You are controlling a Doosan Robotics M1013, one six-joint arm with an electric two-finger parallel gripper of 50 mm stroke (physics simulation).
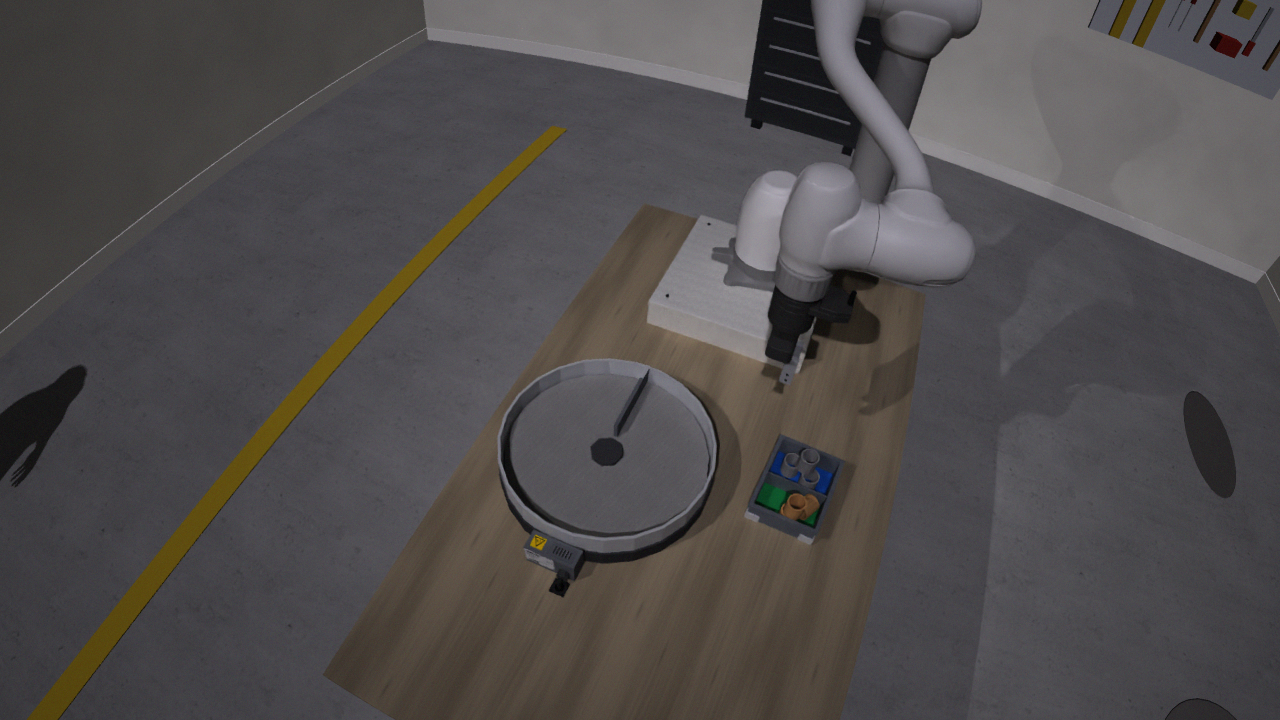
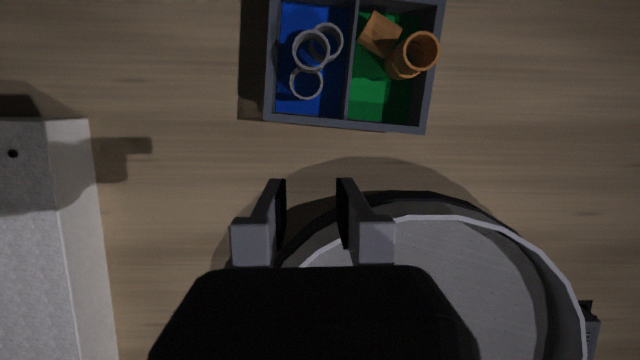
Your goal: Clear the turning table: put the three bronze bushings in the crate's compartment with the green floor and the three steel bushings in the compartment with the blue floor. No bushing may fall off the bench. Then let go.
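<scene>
The turning table (image 1: 554,420) (image 2: 485,275) shows no bushing on its visible plate. The crate (image 1: 779,524) (image 2: 390,128) stands beside it. Three steel bushings, one (image 2: 294,50), another (image 2: 341,41) and a third (image 2: 306,98), are clustered over the blue floor (image 2: 300,14). Over the green floor (image 1: 771,497) (image 2: 367,100), one bronze bushing (image 2: 381,32) lies tilted, and another bronze bushing (image 2: 395,62) leans toward the outer wall, mostly hiding a third beneath it. My gripper (image 1: 787,378) (image 2: 311,199) is open and empty, above the bench between crate and robot base, clear of both.
The white base block (image 1: 716,317) (image 2: 25,275) is behind the gripper. A dark divider bar (image 1: 631,402) and a hub (image 1: 606,451) are on the turning table, inside its raised rim. A small motor box (image 1: 553,553) is at its front edge. The wooden bench (image 1: 680,617) has open edges.
</scene>
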